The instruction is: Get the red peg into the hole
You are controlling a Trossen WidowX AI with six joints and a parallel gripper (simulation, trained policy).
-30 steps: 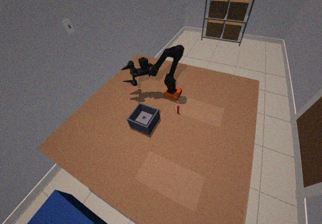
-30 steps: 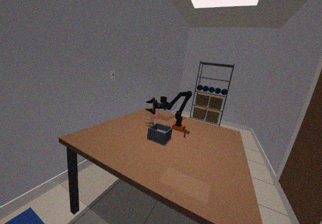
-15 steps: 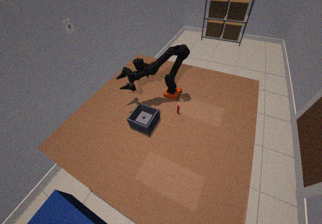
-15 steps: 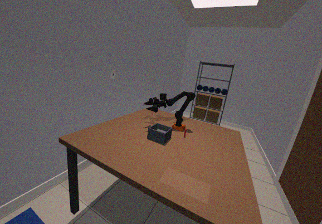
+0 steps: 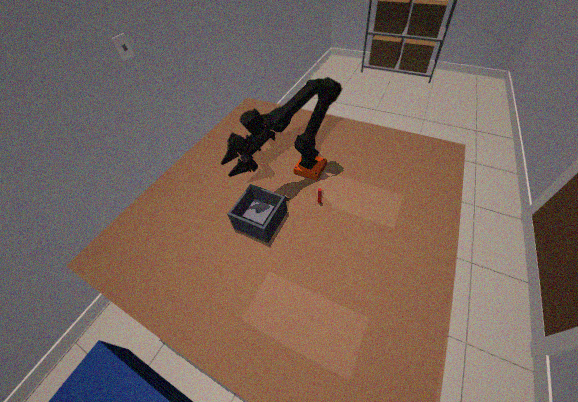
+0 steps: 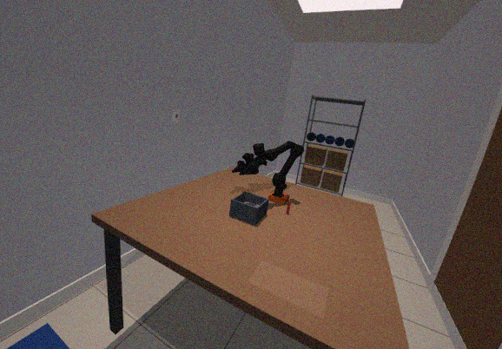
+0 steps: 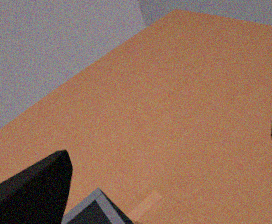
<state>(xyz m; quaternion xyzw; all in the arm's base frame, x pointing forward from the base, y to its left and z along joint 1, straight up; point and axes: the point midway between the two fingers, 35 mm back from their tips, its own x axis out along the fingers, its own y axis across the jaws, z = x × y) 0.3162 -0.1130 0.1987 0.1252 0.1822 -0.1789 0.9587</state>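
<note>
Now: gripper tip 270 mm to the right of the red peg, 210 mm past it and 180 mm above it. The rest, counted from my gripper tip: dark grey box (190 mm below, 130 mm to the left); plate (170 mm below, 130 mm to the left).
</note>
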